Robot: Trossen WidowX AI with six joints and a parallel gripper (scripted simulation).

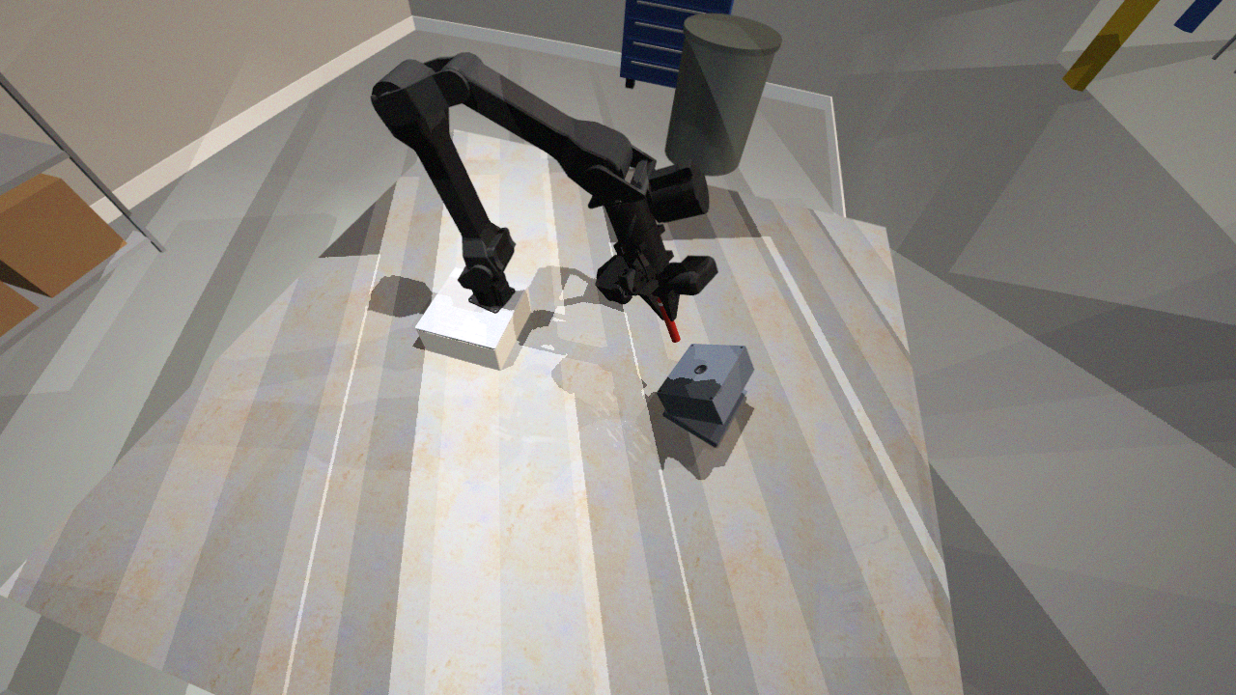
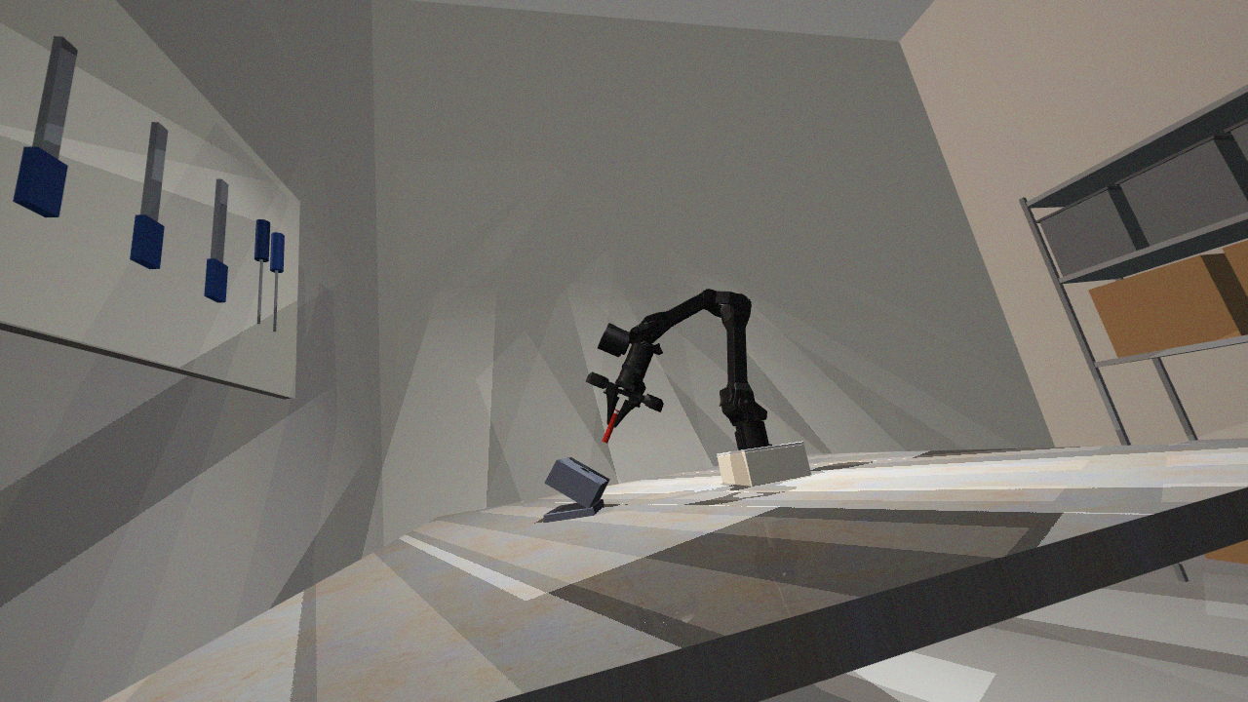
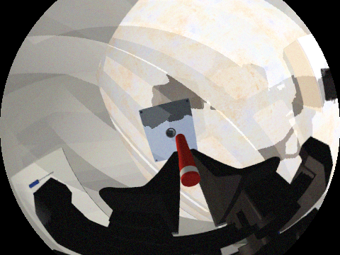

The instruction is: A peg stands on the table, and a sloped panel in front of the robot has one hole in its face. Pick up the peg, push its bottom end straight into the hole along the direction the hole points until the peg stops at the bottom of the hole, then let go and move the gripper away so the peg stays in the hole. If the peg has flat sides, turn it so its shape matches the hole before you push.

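Now: gripper tip 9 cm short of the grey sloped panel and 11 cm above it. Also, from my gripper tip: red peg 1 cm behind, 1 cm above.
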